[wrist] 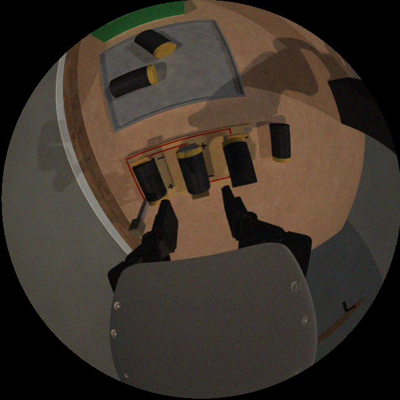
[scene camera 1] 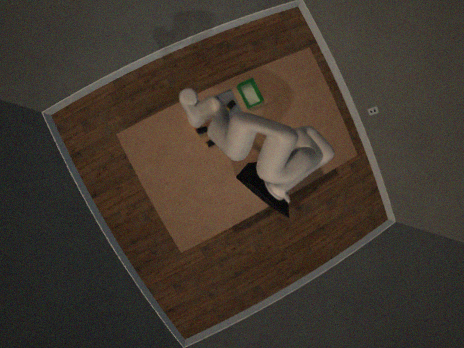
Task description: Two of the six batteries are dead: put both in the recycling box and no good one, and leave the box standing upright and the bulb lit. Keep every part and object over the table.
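Seen in the pictures: arm's base at its link origin: [scene camera 1: 273,189].
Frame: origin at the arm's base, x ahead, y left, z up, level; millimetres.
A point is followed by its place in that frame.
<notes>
In the wrist view three black batteries with yellow ends, a left one [wrist: 150,180], a middle one [wrist: 194,170] and a right one [wrist: 240,162], lie at the holder [wrist: 217,162] with red lines and plus and minus marks. A fourth battery [wrist: 280,142] lies right of the holder. Two more batteries [wrist: 155,43] [wrist: 133,81] lie on the grey tray [wrist: 185,95]. The green recycling box [scene camera 1: 256,104] @(x 413, y -254, z -254 mm) [wrist: 145,19] stands beyond the tray. My gripper [wrist: 197,204] is open and empty, its fingertips near the lower end of the middle battery. A lit bulb cannot be made out.
A small lever with a block [wrist: 136,225] sticks out at the holder's lower left. The arm covers much of the holder area in the scene view. A black base plate [scene camera 1: 260,185] @(x 66, y 54, z 56 mm) lies under the arm's base. The wooden table [scene camera 1: 125,235] has a pale raised rim [scene camera 1: 115,250].
</notes>
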